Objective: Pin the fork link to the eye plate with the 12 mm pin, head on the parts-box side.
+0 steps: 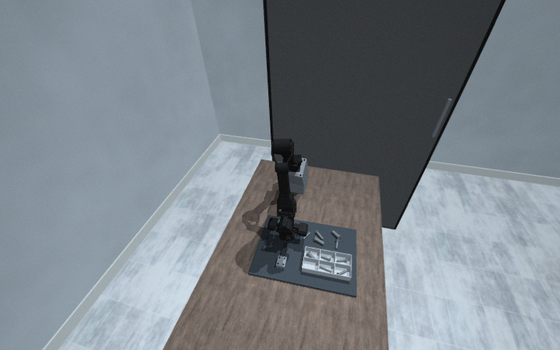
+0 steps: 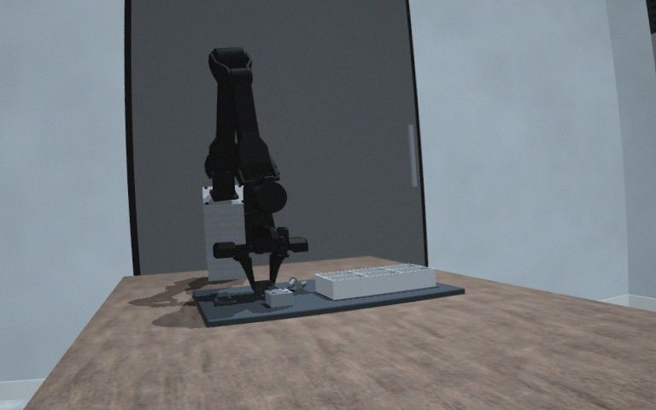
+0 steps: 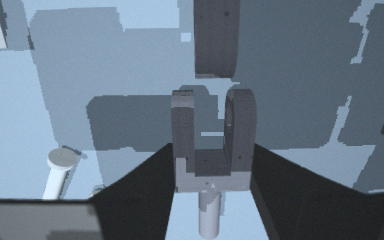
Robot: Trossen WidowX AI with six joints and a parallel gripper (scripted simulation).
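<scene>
The dark eye plate is 60 mm ahead of my hand, 30 mm below it and 10 mm to the right of it. Round my hand: light grey mounting block (140 mm ahead, 20 mm below, 10 mm to the right); then dark mat (90 mm to the left, 60 mm ahead, 50 mm below); then thin dark rod (100 mm to the right, 60 mm ahead, 40 mm below).
</scene>
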